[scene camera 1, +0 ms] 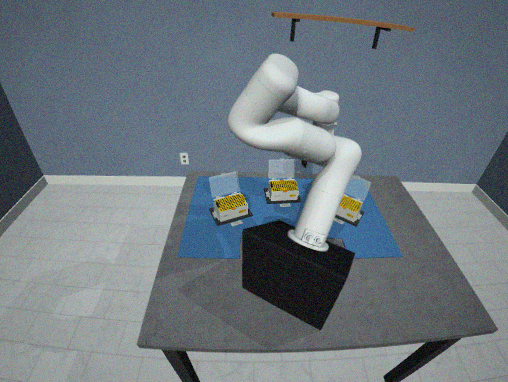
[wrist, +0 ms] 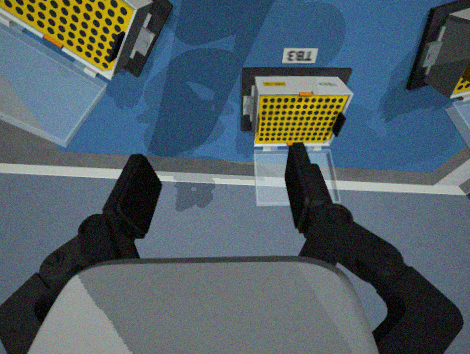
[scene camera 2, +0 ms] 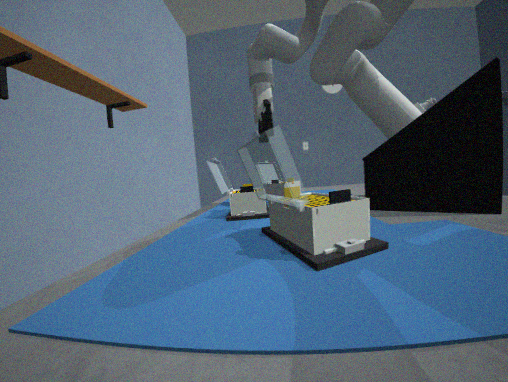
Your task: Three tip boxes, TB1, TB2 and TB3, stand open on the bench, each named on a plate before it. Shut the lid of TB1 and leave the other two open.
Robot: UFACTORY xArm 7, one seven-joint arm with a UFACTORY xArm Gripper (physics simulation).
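Frame: origin at the arm's base, x ahead, y left, z up, level; millimetres.
Seen in the pictures: gripper, fingertip midpoint: (scene camera 1: 314, 165) (wrist: 218, 164) (scene camera 2: 265, 139); arm's base, link origin: (scene camera 1: 307, 241) (scene camera 2: 408, 131).
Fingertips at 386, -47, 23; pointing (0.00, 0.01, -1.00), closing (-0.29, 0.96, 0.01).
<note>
Offsets run from my fingertips to a thing's top centre, as dx, dy, dz. "spot": to the spot under its first point. Level surfaces: height alone.
The middle box, TB3 @(spot: +3, +107, -148) (scene camera 1: 284, 192) (scene camera 2: 247, 204) (wrist: 300, 117), stands open; its plate @(spot: -22, +99, -204) (wrist: 300, 55) is readable in the wrist view. TB1, the left box in scene camera 1 (scene camera 1: 231, 207) and at the right edge of the wrist view (wrist: 447, 57), is open with its clear lid @(spot: -39, +357, -111) (scene camera 1: 225, 185) raised; its plate cannot be read. TB2, the right box @(-35, -162, -131) (scene camera 1: 350, 207) (scene camera 2: 341, 225) (wrist: 70, 30), is open too. My gripper (scene camera 2: 265, 134) (wrist: 218, 164) is open and empty, above the boxes, apart from them. In scene camera 1 the arm mostly hides it.
The boxes stand on dark bases on a blue mat @(dz -206) (scene camera 1: 210, 245) (scene camera 2: 200, 310). The black robot stand (scene camera 1: 295, 275) (scene camera 2: 450, 150) is on the bench @(dz -209) (scene camera 1: 200, 320). A wooden shelf (scene camera 1: 340, 20) (scene camera 2: 75, 75) hangs on the back wall. The white arm (scene camera 1: 320, 200) passes over the mat's right part.
</note>
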